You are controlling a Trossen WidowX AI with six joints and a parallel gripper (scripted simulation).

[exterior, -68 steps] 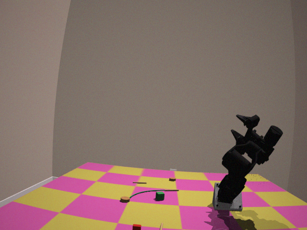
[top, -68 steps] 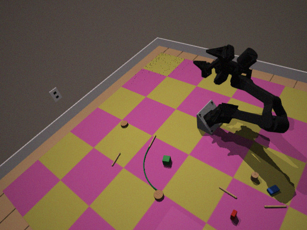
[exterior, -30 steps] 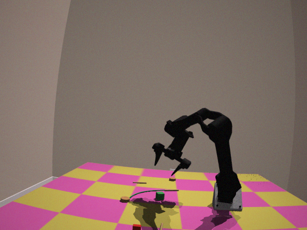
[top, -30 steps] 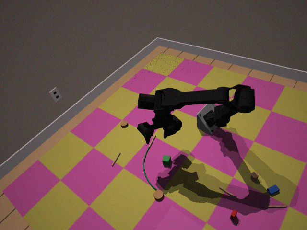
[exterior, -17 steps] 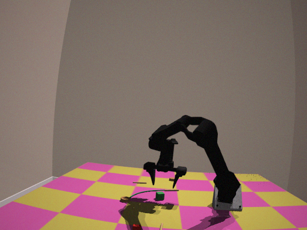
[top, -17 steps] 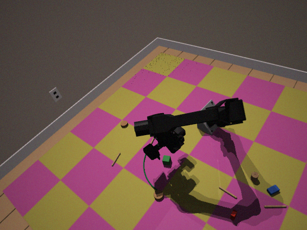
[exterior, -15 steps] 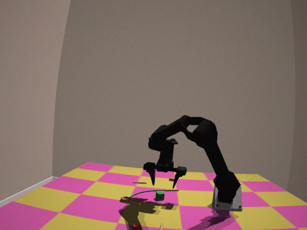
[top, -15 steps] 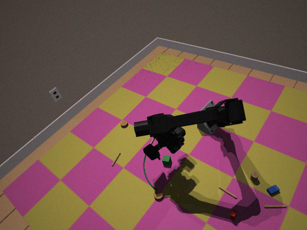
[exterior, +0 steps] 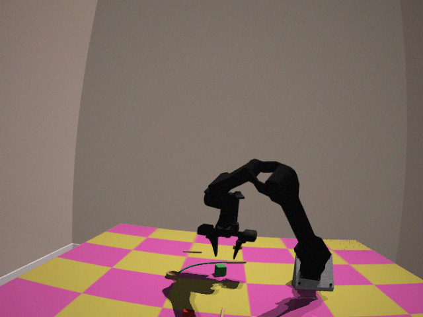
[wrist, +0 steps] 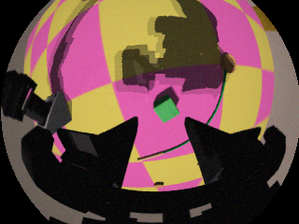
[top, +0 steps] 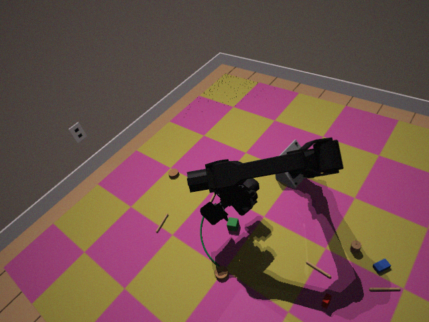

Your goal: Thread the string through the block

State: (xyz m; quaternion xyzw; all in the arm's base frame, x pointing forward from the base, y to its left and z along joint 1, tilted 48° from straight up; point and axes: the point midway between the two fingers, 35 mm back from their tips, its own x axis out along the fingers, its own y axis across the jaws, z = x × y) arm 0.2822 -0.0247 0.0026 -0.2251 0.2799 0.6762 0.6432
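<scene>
My gripper tip is 10 mm short of the green block and 40 mm above it. Also, from my gripper tip: round wooden button: 150 mm ahead, 90 mm to the left, 50 mm below; then thin wooden stick: 10 mm behind, 130 mm to the right, 60 mm below; then red block: 10 mm ahead, 350 mm to the left, 40 mm below.
</scene>
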